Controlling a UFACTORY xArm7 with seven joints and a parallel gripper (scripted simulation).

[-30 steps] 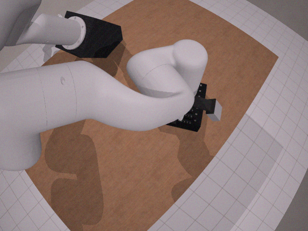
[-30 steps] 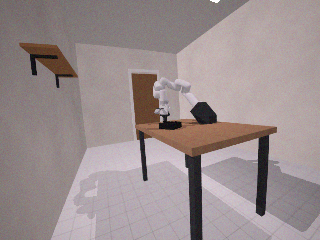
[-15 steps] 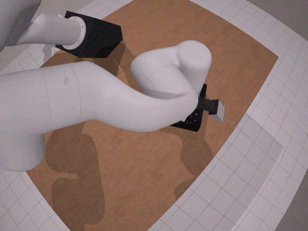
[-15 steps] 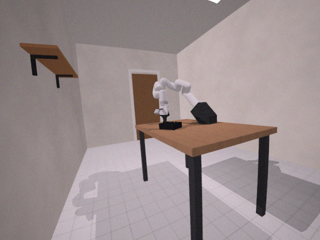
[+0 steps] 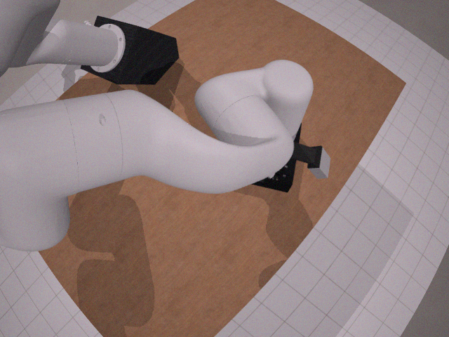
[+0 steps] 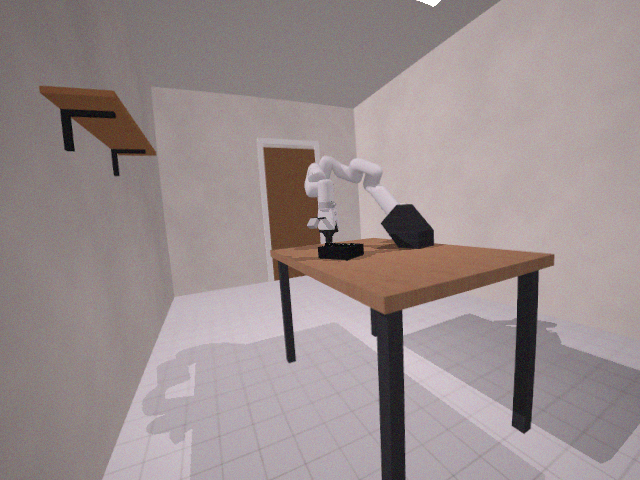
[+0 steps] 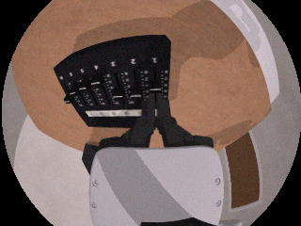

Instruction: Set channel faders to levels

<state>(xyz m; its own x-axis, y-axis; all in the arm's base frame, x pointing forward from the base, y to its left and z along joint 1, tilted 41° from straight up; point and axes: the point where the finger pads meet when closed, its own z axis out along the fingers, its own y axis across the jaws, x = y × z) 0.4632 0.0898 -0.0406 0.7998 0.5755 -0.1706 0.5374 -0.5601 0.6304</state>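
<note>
Now: the fader 20 mm ahead of my hand, 10 mm to the left of it and 10 mm below it. From my hand the other things lie so: master fader cap 120 mm to the left, 60 mm behind, 10 mm below; channel fader cap 40 mm to the left, 10 mm below, 10 mm behind.
</note>
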